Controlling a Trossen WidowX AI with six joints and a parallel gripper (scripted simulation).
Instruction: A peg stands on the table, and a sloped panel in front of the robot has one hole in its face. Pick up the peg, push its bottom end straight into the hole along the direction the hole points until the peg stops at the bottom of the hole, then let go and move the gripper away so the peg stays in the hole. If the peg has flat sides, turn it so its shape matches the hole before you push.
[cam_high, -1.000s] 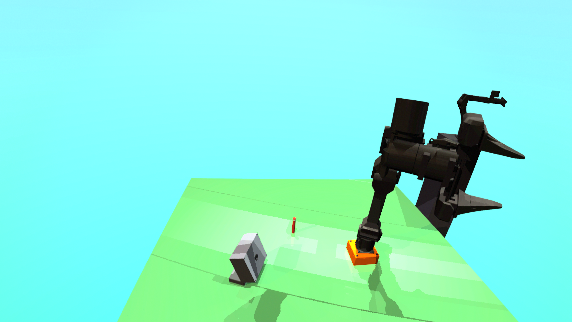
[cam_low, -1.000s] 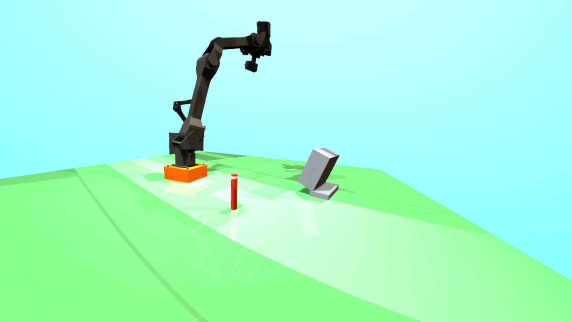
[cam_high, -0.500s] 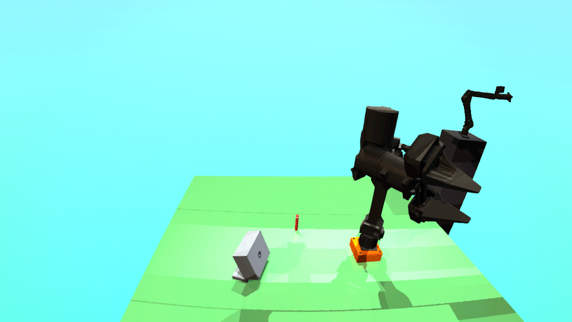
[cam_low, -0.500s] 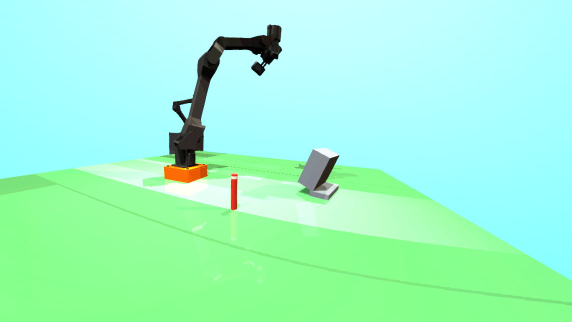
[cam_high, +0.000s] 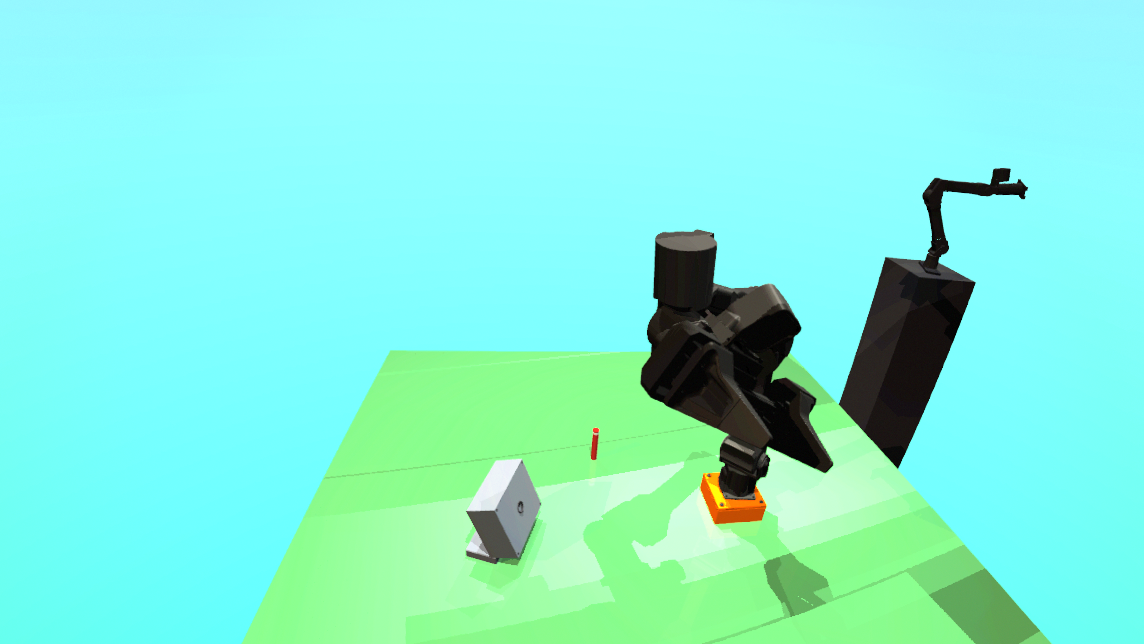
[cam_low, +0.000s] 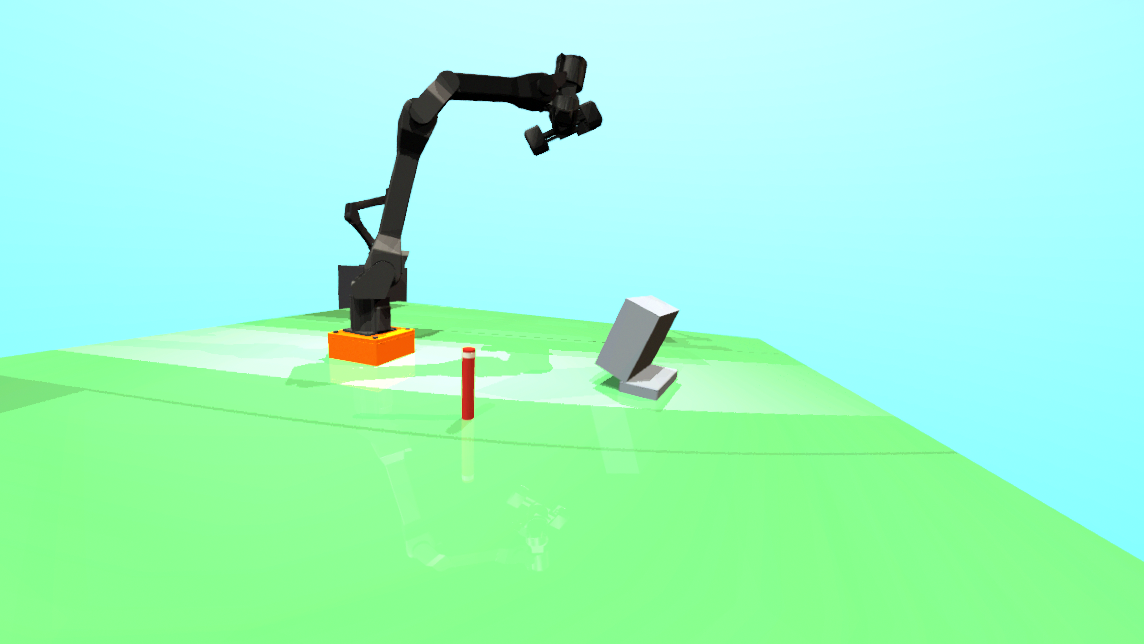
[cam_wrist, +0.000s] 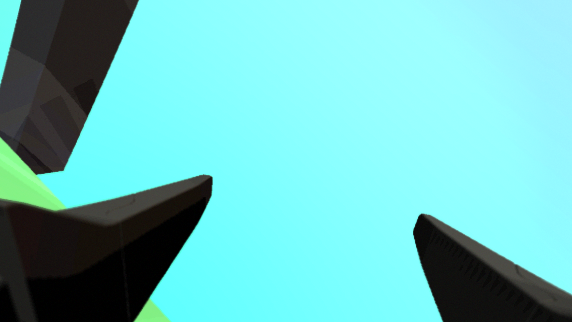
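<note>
Right now my gripper tip is 130 mm short of the red peg, 570 mm to the left of it and 450 mm above it. From my gripper tip the other things lie so: grey foot: 310 mm ahead, 340 mm to the right, 500 mm below; grey sloped panel: 280 mm ahead, 330 mm to the right, 430 mm below.
</note>
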